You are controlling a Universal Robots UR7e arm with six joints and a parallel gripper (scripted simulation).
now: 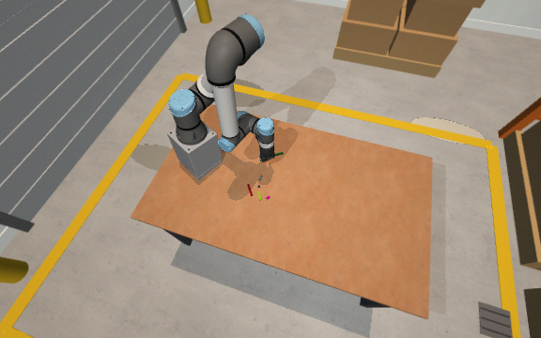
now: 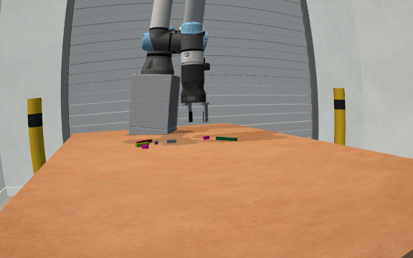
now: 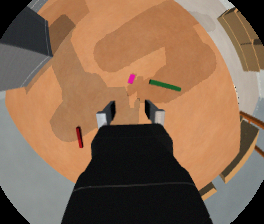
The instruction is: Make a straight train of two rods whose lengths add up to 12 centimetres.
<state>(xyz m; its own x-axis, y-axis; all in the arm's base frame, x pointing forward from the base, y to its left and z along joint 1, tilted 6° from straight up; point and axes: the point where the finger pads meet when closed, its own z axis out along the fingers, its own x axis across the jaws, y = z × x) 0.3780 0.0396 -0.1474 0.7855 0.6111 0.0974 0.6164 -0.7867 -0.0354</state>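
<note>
Right now my hand is 20 cm to the left of the lime rod, 7 cm above it and 1 cm short of it. Round my hand: green rod (8 cm to the left, 7 cm below, 5 cm ahead); blue rod (14 cm to the right, 7 cm below, 1 cm behind); grey rod (9 cm to the right, 7 cm below, 2 cm behind).
</note>
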